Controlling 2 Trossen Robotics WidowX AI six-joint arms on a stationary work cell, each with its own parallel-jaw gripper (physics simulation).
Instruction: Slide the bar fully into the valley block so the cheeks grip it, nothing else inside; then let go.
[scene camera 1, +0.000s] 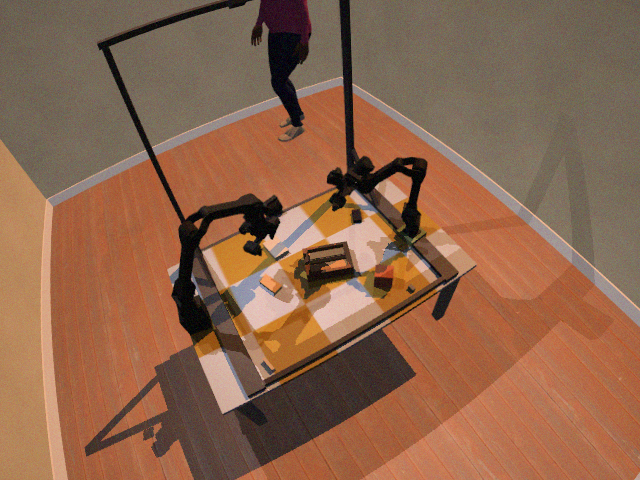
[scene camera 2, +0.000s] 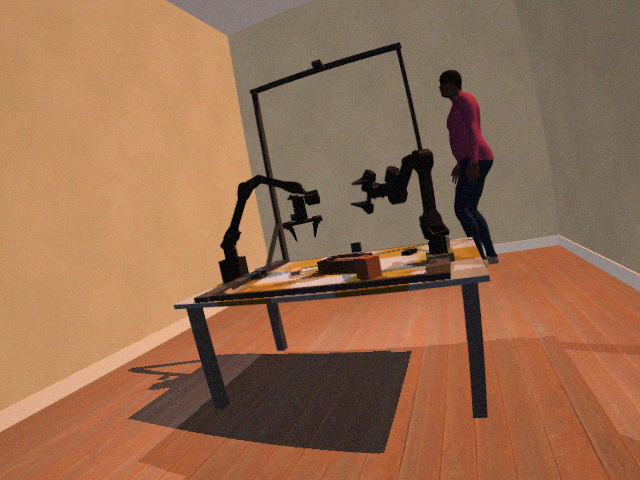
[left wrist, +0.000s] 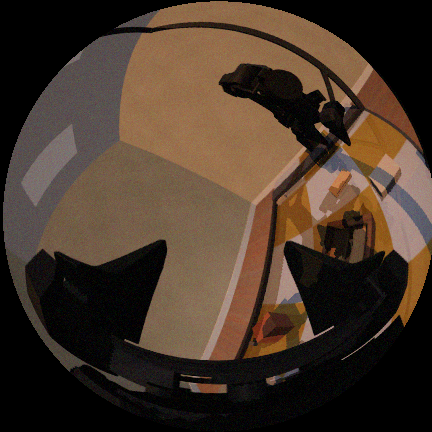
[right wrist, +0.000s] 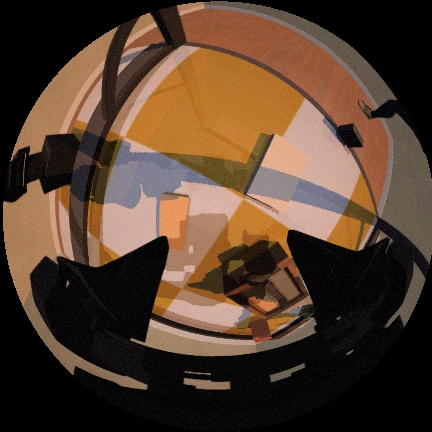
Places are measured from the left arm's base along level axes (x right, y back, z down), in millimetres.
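Pixels of known places: left gripper, fingertip midpoint: (scene camera 1: 337, 204) (scene camera 2: 351, 194) (left wrist: 227, 247); right gripper, fingertip midpoint: (scene camera 1: 266, 247) (scene camera 2: 306, 239) (left wrist: 337, 144) (right wrist: 229, 239); left arm's base at its link origin: (scene camera 1: 411, 231) (scene camera 2: 439, 252); right arm's base at its link origin: (scene camera 1: 189, 308) (scene camera 2: 231, 258) (right wrist: 42, 163).
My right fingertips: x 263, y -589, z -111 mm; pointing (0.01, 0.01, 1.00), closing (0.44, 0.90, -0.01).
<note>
For each thing: its top centre in the pictures, then the offset to it from my right fingertips. "spot": a spot on its surface instead.
- brown box-like piece with raised walls, surface spot: (scene camera 2: 338, 264) spot: dx -216, dy +182, dz +105 mm
- small orange block at its top centre: (right wrist: 171, 224) (left wrist: 338, 180) (scene camera 1: 270, 282) dx -73, dy -55, dz +125 mm
- cream block at its top centre: (right wrist: 280, 173) (left wrist: 384, 171) (scene camera 1: 275, 246) dx +75, dy +68, dz +120 mm
- red block at its top centre: (left wrist: 262, 327) (scene camera 2: 366, 256) (right wrist: 262, 338) (scene camera 1: 384, 271) dx -361, dy +321, dz +66 mm
- dark block at its top centre: (scene camera 2: 409, 249) (scene camera 1: 356, 214) dx -12, dy +473, dz +123 mm
A brown box-like piece with raised walls (scene camera 1: 350, 258) (scene camera 2: 338, 264) stands mid-table, with pale slats and an orange patch inside; I cannot tell whether it is the valley block. A small orange block (scene camera 1: 270, 284) (left wrist: 340, 183) (right wrist: 173, 215) lies apart from it, at its left in scene camera 1. A cream block (scene camera 1: 275, 249) (right wrist: 282, 160) lies behind the orange one. Which piece is the bar is unclear. My right gripper (scene camera 1: 262, 241) (scene camera 2: 305, 238) (right wrist: 229, 239) is open and empty, high above the table. My left gripper (scene camera 2: 353, 193) (left wrist: 227, 247) is open and empty, raised, pointing sideways.
A red block (scene camera 1: 384, 276) (scene camera 2: 370, 266) (left wrist: 273, 326) stands right of the brown piece in scene camera 1. A dark block (scene camera 1: 356, 215) (scene camera 2: 408, 251) lies towards the back. Small pieces (scene camera 1: 410, 288) lie near the front rail. A person (scene camera 1: 284, 67) (scene camera 2: 467, 134) stands behind the table.
</note>
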